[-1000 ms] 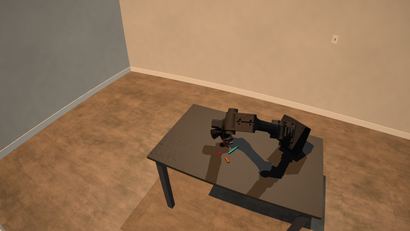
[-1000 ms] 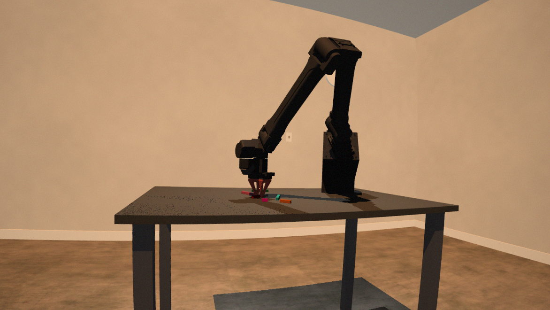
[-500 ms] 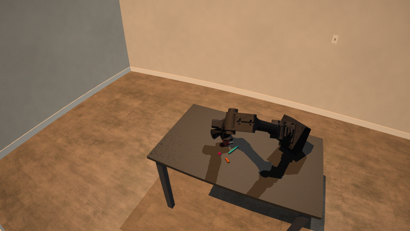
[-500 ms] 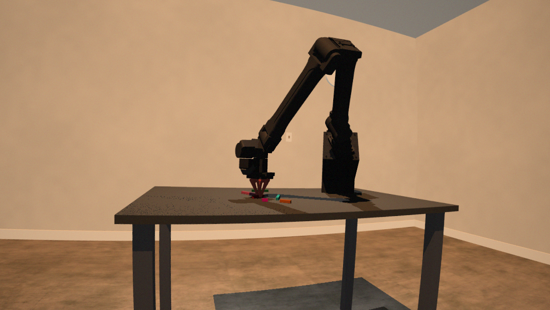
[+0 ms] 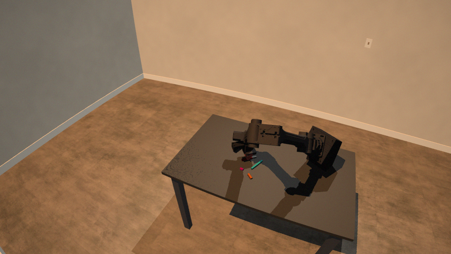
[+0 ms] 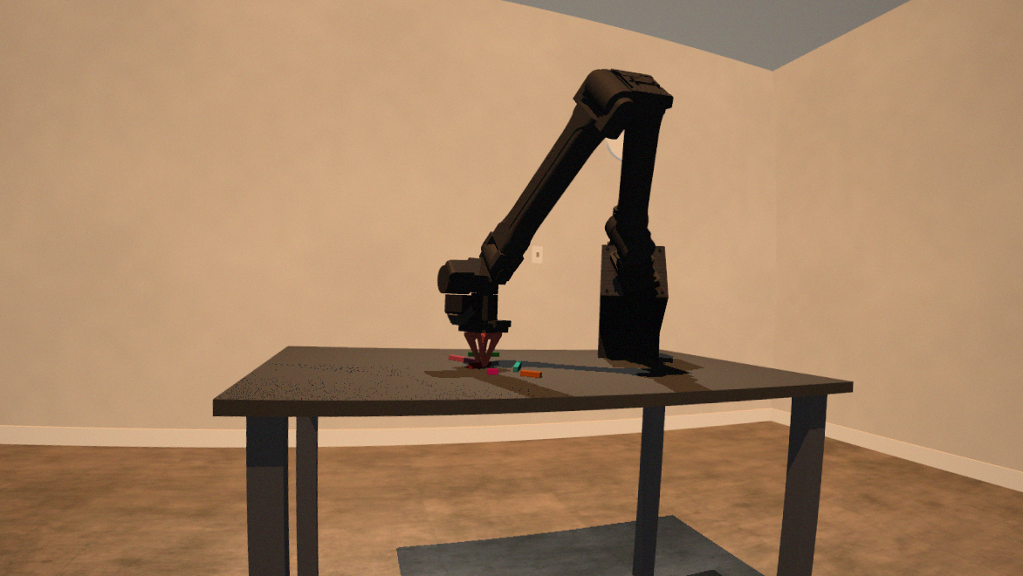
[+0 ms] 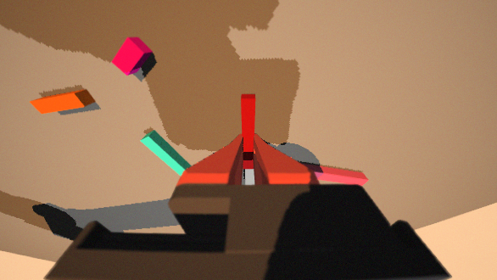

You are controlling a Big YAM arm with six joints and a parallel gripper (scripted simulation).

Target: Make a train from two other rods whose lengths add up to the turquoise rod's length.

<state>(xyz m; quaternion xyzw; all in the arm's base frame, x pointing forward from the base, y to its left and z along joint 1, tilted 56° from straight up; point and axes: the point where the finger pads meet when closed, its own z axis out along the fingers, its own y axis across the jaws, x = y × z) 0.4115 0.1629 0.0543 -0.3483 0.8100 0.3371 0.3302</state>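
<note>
The grey rod is 4 cm to the right of my hand and 2 cm behind it. Round my hand: turquoise rod: 7 cm behind, 1 cm to the left; red rod: 1 cm to the left; pink rod: 8 cm to the right, 5 cm ahead.
</note>
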